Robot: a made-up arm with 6 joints. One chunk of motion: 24 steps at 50 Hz.
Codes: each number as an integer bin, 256 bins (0 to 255) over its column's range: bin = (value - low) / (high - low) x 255, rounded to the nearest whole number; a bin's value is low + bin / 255 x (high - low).
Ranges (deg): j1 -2.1..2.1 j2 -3.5..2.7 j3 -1.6..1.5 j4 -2..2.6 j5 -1.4..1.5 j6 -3.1..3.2
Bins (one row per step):
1: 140 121 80 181 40 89
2: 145 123 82 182 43 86
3: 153 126 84 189 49 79
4: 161 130 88 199 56 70
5: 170 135 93 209 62 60
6: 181 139 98 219 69 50
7: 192 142 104 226 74 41
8: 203 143 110 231 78 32
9: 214 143 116 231 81 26
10: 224 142 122 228 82 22
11: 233 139 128 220 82 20
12: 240 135 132 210 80 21
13: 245 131 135 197 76 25
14: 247 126 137 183 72 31
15: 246 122 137 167 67 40
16: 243 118 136 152 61 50
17: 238 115 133 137 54 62
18: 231 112 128 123 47 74
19: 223 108 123 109 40 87
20: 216 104 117 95 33 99
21: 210 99 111 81 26 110
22: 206 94 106 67 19 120
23: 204 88 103 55 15 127
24: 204 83 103 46 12 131
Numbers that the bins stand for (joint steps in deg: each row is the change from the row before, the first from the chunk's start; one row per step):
1: 0.206 -0.558 -0.627 1.265 -0.945 -0.901
2: 0.288 -0.509 -0.603 1.283 -0.911 -0.975
3: 0.420 -0.436 -0.579 1.409 -0.843 -1.148
4: 0.552 -0.339 -0.530 1.590 -0.763 -1.371
5: 0.700 -0.218 -0.469 1.770 -0.695 -1.618
6: 0.881 -0.120 -0.409 1.951 -0.615 -1.865
7: 1.062 -0.047 -0.336 2.077 -0.558 -2.087
8: 1.244 -0.023 -0.263 2.167 -0.513 -2.309
9: 1.425 -0.023 -0.190 2.167 -0.479 -2.458
10: 1.589 -0.047 -0.117 2.113 -0.467 -2.556
11: 1.738 -0.120 -0.044 1.969 -0.467 -2.606
12: 1.853 -0.218 0.005 1.788 -0.490 -2.581
13: 1.935 -0.315 0.041 1.554 -0.536 -2.482
14: 1.968 -0.436 0.065 1.301 -0.581 -2.334
15: 1.952 -0.534 0.065 1.013 -0.638 -2.112
16: 1.902 -0.631 0.053 0.742 -0.706 -1.865
17: 1.820 -0.704 0.017 0.471 -0.786 -1.568
18: 1.705 -0.777 -0.044 0.219 -0.865 -1.272
19: 1.573 -0.874 -0.105 -0.034 -0.945 -0.951
20: 1.458 -0.971 -0.178 -0.286 -1.025 -0.654
21: 1.359 -1.093 -0.251 -0.539 -1.104 -0.382
22: 1.293 -1.215 -0.311 -0.791 -1.184 -0.135
23: 1.260 -1.360 -0.348 -1.008 -1.229 0.038
24: 1.260 -1.482 -0.348 -1.170 -1.264 0.136

